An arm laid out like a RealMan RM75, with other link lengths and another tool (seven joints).
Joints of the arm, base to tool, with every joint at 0 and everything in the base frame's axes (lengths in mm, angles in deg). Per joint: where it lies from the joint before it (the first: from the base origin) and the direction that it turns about. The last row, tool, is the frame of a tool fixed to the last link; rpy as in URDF.
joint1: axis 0 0 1 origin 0 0 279
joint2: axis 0 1 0 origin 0 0 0
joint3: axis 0 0 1 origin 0 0 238.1
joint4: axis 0 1 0 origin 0 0 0
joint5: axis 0 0 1 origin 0 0 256.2
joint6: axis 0 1 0 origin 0 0 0
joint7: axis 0 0 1 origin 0 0 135.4
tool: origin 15 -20 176 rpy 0 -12.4 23.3
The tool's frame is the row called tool.
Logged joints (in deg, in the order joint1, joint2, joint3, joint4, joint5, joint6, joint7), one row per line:
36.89, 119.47, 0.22, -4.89, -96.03, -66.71, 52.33
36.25, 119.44, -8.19, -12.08, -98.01, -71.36, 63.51
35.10, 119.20, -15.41, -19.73, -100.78, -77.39, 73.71
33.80, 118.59, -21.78, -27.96, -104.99, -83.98, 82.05
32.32, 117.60, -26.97, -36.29, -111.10, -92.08, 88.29
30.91, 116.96, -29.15, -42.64, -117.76, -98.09, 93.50
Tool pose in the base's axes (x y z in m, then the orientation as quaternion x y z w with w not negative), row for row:
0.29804, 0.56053, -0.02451, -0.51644, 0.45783, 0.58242, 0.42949
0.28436, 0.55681, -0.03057, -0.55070, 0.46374, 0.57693, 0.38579
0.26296, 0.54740, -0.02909, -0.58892, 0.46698, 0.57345, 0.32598
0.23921, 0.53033, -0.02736, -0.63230, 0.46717, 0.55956, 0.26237
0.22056, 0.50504, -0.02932, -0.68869, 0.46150, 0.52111, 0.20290
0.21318, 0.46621, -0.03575, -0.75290, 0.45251, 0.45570, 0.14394
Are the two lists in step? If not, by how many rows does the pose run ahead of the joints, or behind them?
The pose runs 1 row behind the joints: the pose in row i belongs to the joints in row i - 1.
